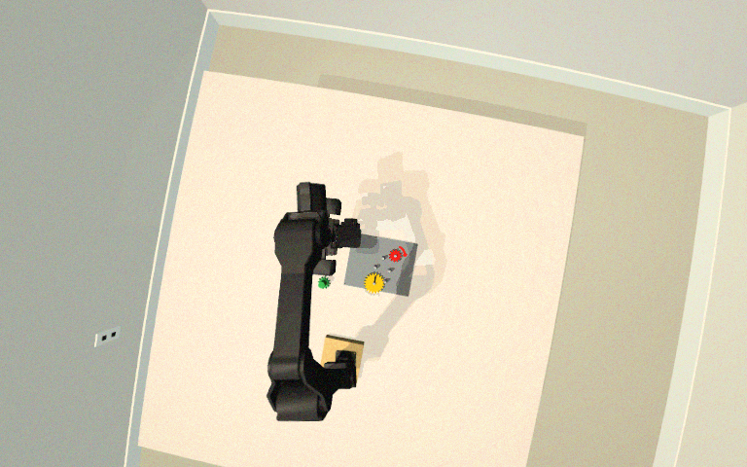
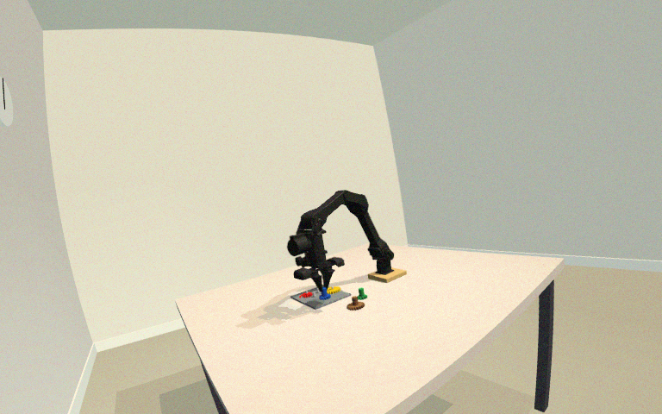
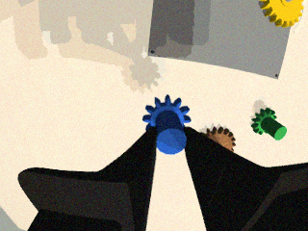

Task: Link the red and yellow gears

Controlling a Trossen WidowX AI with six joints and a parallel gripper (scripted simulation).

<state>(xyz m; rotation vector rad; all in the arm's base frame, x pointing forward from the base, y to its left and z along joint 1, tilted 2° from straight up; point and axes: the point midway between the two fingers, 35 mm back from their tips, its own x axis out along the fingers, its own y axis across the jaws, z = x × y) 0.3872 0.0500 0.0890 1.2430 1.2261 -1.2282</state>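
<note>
Now: the red gear 5 cm behind my gripper tip, 19 cm to the right of it and 6 cm below it. The rest, counted from my gripper tip: brown gear (8 cm behind, 7 cm to the left, 6 cm below); then green gear (15 cm behind, 3 cm to the left, 6 cm below); then blue gear (1 cm below).
</note>
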